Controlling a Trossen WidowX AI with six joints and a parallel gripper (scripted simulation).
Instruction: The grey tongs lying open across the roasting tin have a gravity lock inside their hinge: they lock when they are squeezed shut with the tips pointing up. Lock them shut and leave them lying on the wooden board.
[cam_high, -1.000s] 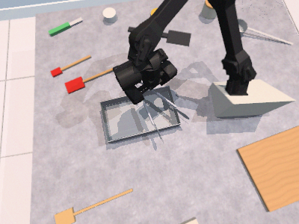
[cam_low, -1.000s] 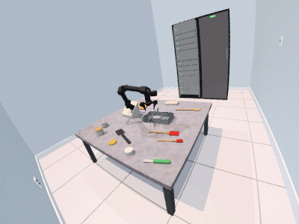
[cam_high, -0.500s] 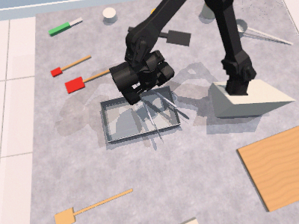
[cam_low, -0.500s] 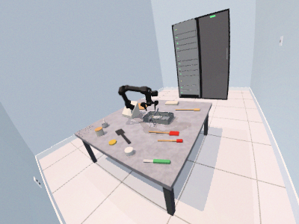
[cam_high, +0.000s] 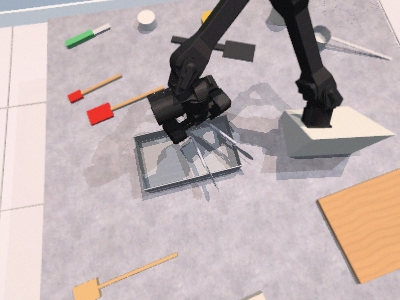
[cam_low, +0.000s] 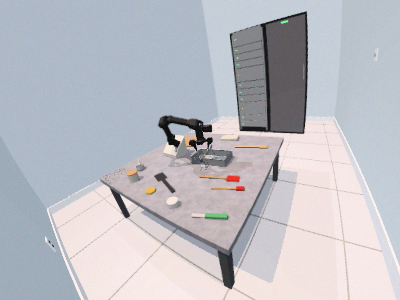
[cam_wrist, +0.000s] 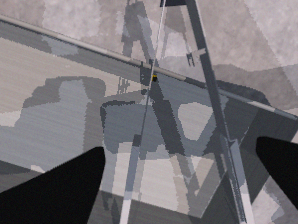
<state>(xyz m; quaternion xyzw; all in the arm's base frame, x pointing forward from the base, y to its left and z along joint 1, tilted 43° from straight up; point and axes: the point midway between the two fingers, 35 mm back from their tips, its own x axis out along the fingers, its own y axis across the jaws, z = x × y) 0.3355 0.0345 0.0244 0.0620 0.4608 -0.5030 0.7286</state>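
Now: gripper tip 30 mm short of the black lock piece, 20 mm to the left of it and 30 mm above it. From my gripper tip the other things lie so: green-handled tool: 430 mm ahead, 420 mm to the right, 90 mm below; black spatula: 70 mm behind, 370 mm to the right, 100 mm below; grey roasting tin: 40 mm ahead, 60 mm to the left, 70 mm below.
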